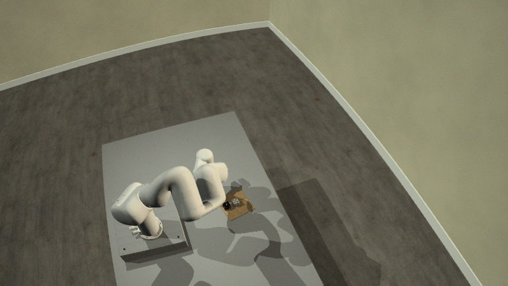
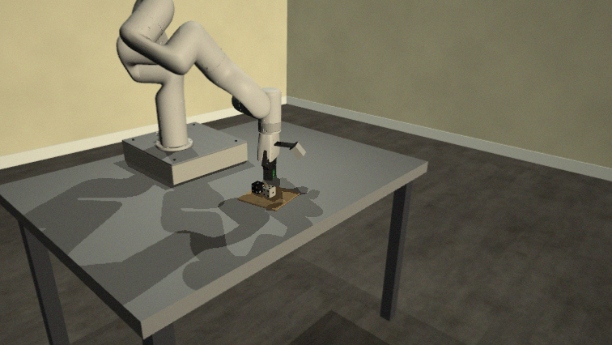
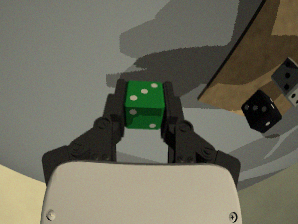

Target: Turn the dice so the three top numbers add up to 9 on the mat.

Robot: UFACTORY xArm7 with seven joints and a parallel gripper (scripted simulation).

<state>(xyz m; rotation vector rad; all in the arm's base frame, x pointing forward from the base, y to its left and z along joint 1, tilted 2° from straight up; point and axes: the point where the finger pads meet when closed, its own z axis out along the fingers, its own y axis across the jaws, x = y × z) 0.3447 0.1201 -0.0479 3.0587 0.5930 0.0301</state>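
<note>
My hand is 50 mm short of the black die and 110 mm to the left of it. From my hand the other things lie so: green die 10 mm below; then white die 90 mm ahead, 110 mm to the right; then tan mat 90 mm ahead, 110 mm to the right, 20 mm below.
</note>
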